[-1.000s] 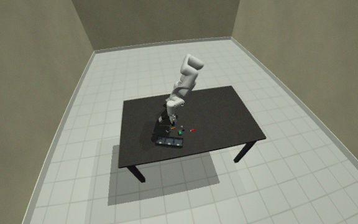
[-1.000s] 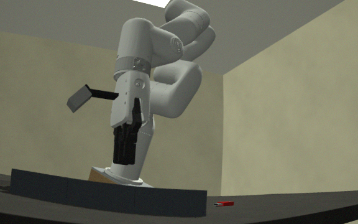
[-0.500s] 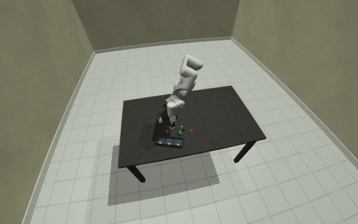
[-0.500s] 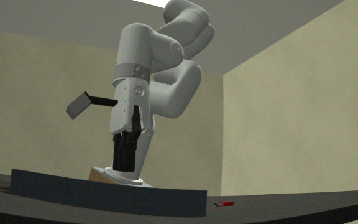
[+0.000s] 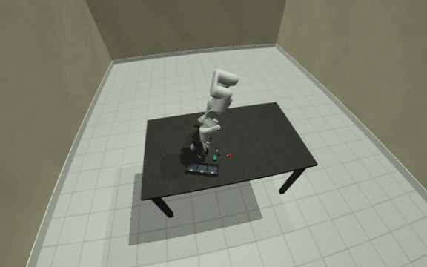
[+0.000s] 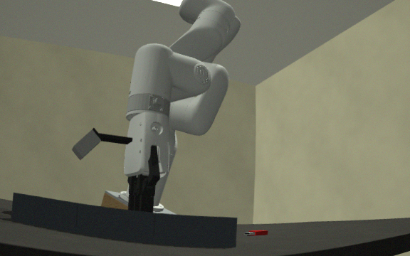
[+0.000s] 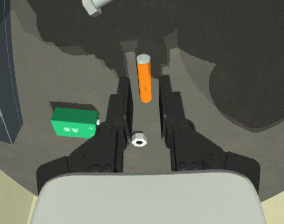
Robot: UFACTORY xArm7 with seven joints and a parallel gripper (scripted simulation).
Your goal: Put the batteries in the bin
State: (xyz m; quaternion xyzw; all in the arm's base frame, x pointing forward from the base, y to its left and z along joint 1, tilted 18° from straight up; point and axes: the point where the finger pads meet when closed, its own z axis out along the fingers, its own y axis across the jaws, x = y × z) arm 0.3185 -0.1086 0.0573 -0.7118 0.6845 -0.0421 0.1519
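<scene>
Now: the orange cylindrical battery 3 cm below my hand. From my hand the other things lie so: green nine-volt battery (6 cm ahead, 6 cm to the left, 3 cm below); then white ring (1 cm ahead, 9 cm to the left, 3 cm below); then bolt (3 cm ahead, 7 cm to the right, 3 cm below).
</scene>
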